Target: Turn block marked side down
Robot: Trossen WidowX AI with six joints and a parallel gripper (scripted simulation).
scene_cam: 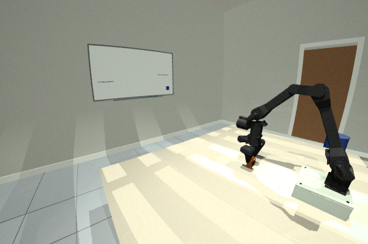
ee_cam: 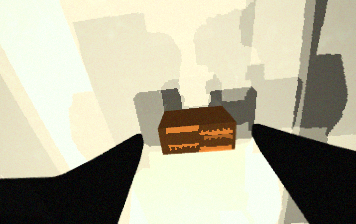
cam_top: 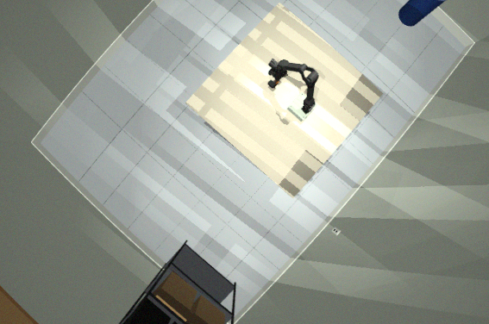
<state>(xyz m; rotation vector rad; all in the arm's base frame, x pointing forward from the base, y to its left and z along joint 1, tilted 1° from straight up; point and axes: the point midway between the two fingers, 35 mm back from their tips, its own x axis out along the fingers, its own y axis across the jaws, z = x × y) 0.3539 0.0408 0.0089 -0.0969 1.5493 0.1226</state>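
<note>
Right now my gripper tip is 20 mm above the orange block and 10 mm past it.
</note>
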